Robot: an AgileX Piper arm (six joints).
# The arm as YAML. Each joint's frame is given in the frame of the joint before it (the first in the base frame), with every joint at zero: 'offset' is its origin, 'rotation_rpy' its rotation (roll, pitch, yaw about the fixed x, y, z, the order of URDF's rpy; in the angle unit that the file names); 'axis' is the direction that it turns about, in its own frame. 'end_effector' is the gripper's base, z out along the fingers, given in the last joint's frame.
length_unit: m
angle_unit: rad
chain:
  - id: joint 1
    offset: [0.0, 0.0, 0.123]
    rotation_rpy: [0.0, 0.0, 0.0]
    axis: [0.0, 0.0, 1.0]
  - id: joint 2
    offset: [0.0, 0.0, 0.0]
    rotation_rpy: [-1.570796, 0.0, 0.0]
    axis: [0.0, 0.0, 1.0]
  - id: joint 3
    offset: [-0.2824, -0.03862, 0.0]
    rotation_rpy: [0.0, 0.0, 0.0]
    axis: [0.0, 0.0, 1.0]
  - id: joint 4
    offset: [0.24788, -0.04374, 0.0]
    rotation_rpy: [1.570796, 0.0, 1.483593]
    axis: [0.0, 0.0, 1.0]
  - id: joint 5
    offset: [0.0, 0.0, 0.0]
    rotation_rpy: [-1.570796, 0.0, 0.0]
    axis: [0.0, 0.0, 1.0]
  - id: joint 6
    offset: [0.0, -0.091, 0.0]
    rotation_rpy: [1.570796, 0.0, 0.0]
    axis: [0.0, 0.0, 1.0]
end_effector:
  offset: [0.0, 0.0, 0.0]
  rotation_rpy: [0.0, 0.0, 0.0]
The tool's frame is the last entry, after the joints.
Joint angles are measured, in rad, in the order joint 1, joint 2, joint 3, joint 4, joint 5, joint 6. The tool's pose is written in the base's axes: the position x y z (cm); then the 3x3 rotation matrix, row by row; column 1 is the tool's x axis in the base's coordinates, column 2 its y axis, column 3 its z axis. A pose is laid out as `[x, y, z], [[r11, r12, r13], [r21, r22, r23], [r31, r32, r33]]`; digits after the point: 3 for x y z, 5 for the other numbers.
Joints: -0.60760 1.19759 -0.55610 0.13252 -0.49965 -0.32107
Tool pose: [20.068, -14.656, 28.146], [[-0.17316, 0.59895, 0.78184], [-0.12655, 0.77372, -0.62076], [-0.97673, -0.20644, -0.05818]]
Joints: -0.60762 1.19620 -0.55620 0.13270 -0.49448 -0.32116
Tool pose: [20.052, -14.639, 28.137], [[-0.17579, 0.59802, 0.78197], [-0.12427, 0.77450, -0.62025], [-0.97655, -0.20620, -0.06183]]
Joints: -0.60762 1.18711 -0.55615 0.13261 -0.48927 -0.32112
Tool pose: [19.934, -14.550, 28.314], [[-0.17242, 0.59822, 0.78256], [-0.12628, 0.77448, -0.61987], [-0.97690, -0.20570, -0.05799]]
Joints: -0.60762 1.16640 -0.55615 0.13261 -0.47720 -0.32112
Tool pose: [19.661, -14.345, 28.712], [[-0.16477, 0.59873, 0.78382], [-0.13074, 0.77441, -0.61902], [-0.97763, -0.20448, -0.04932]]
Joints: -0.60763 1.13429 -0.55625 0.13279 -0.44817 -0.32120
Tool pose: [19.231, -14.009, 29.226], [[-0.16051, 0.59699, 0.78603], [-0.13163, 0.77629, -0.61648], [-0.97822, -0.20241, -0.04602]]
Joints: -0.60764 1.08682 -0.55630 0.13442 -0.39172 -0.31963
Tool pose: [18.573, -13.483, 29.827], [[-0.16288, 0.59177, 0.78948], [-0.12277, 0.78179, -0.61133], [-0.97898, -0.19650, -0.05468]]
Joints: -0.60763 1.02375 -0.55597 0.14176 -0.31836 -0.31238
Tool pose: [17.650, -12.764, 30.562], [[-0.15985, 0.58759, 0.79321], [-0.10388, 0.78907, -0.60546], [-0.98166, -0.17918, -0.06509]]
